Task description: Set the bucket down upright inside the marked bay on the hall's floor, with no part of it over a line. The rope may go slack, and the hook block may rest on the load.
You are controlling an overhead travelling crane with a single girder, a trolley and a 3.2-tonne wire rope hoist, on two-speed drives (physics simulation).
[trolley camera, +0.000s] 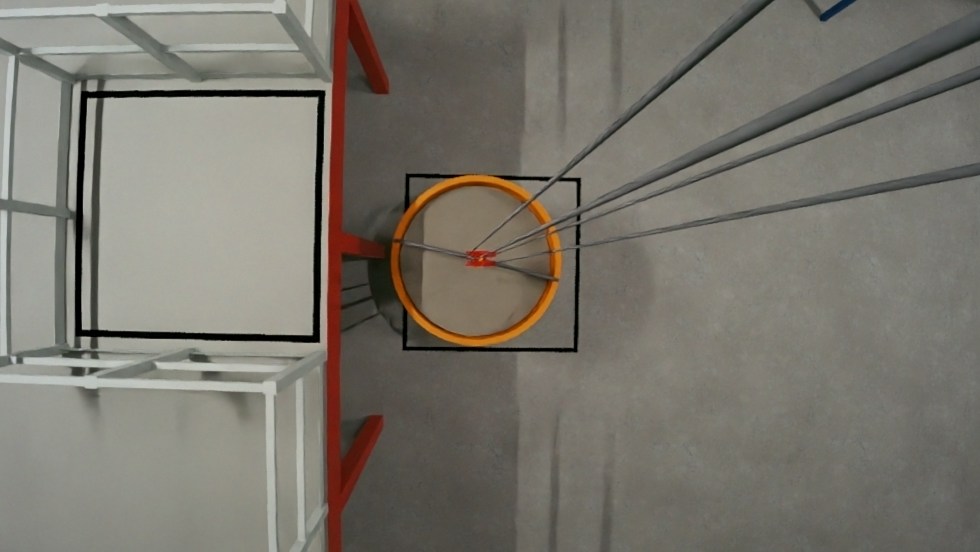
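The bucket [480,340] shows from above as an orange ring with a grey-beige inside. It looks upright and hangs from the hook by its thin bail; its shadow shows beside it on the floor. The marked bay [578,288] is a black square outline on the grey floor. In the view the bucket's rim covers part of the bay's left line and extends past it, and its top edge meets the far line. A strip of bay shows at the right. The red hook block [480,258], my gripper, is over the bucket's middle, shut on its bail. The height above the floor is hard to tell.
A red beam [334,288] with short side struts runs just left of the bay. Left of it is a pale raised surface with another black square [320,205] and white railings [185,385]. Ropes run to the upper right. Part of a blue object [837,8] shows at the top right.
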